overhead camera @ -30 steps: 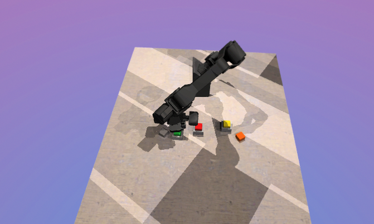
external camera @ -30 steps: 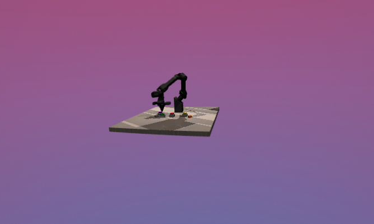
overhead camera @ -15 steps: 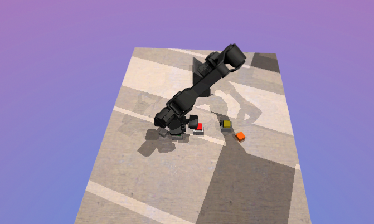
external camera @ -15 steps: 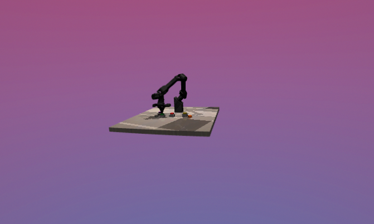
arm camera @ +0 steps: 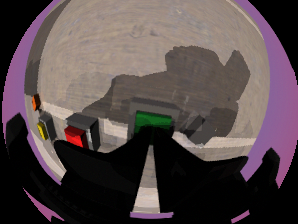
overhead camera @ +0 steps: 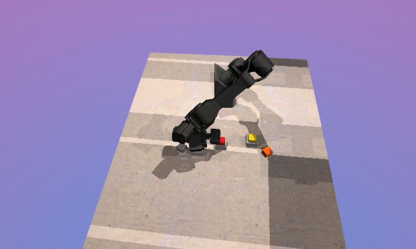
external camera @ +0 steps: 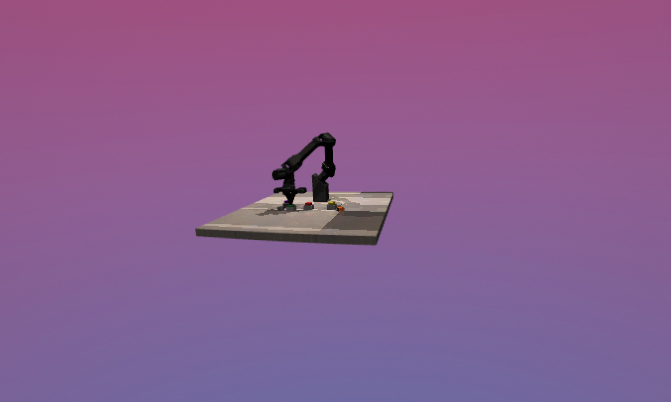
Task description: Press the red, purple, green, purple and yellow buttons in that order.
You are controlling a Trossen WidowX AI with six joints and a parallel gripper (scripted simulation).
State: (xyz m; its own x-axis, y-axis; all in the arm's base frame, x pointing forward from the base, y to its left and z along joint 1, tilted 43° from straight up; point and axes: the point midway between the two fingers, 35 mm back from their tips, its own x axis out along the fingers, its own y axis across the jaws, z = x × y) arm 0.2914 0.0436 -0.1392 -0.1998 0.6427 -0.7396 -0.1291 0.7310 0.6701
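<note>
The green button lies 1 cm below my gripper tip. Also, from my gripper tip: red button 5 cm behind, 9 cm to the left; grey block 7 cm to the right, 2 cm below; yellow button 9 cm behind, 22 cm to the left.
</note>
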